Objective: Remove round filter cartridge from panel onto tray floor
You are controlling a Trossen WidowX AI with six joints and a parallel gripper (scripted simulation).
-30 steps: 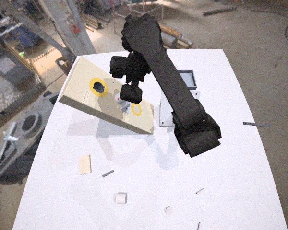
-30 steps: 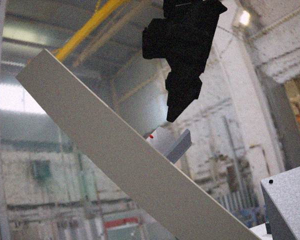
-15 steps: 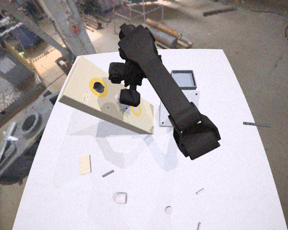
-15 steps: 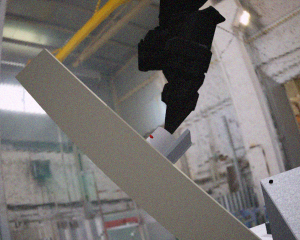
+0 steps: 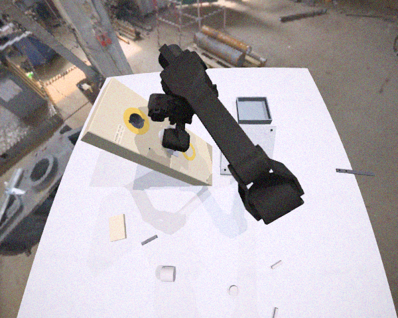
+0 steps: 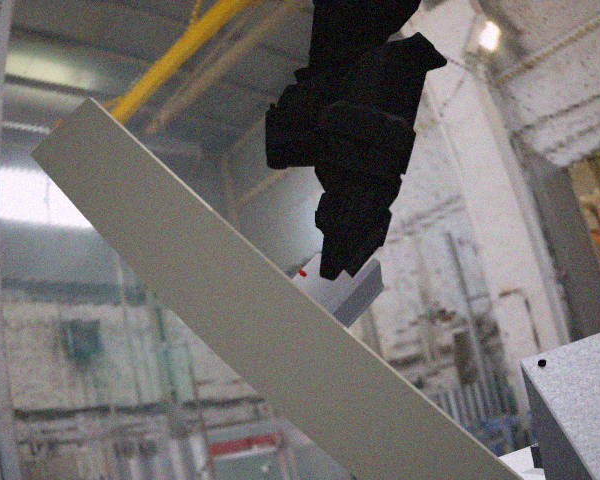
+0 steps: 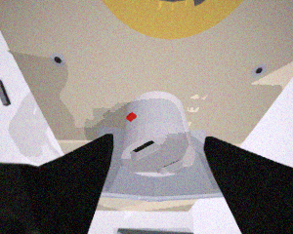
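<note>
Now: the round white filter cartridge right at my gripper tip. Also, from my gripper tip: beige card (260 mm ahead, 240 mm to the left, 220 mm below); then grey tray (350 mm behind, 250 mm to the right, 210 mm below); then grey bracket (10 mm behind, 40 mm below).
</note>
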